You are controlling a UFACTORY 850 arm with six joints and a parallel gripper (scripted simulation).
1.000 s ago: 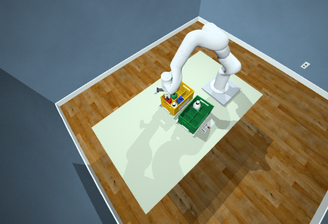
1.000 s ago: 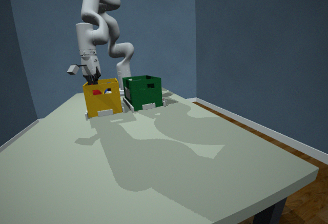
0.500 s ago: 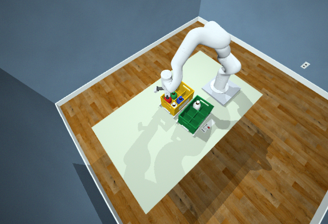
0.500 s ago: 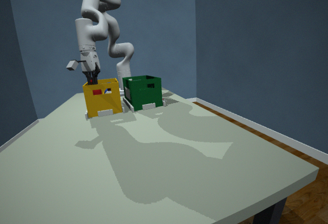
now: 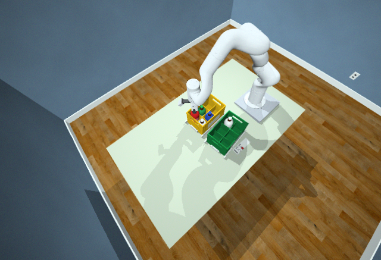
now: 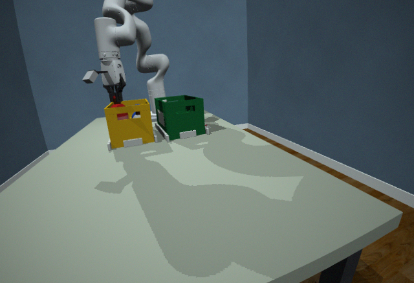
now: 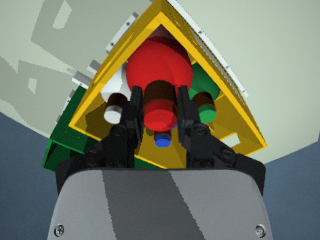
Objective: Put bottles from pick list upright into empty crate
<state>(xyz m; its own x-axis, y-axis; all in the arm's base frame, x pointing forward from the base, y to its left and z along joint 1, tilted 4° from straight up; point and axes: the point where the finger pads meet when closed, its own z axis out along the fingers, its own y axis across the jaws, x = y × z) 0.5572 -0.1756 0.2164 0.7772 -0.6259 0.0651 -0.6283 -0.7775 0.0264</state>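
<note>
The red bottle is 7 cm below my hand. Also, from my hand: blue-label bottle 13 cm below, 10 cm behind, 8 cm to the left; green bottle 13 cm below, 8 cm behind, 1 cm to the right; yellow crate 13 cm below, 9 cm behind, 4 cm to the left.
</note>
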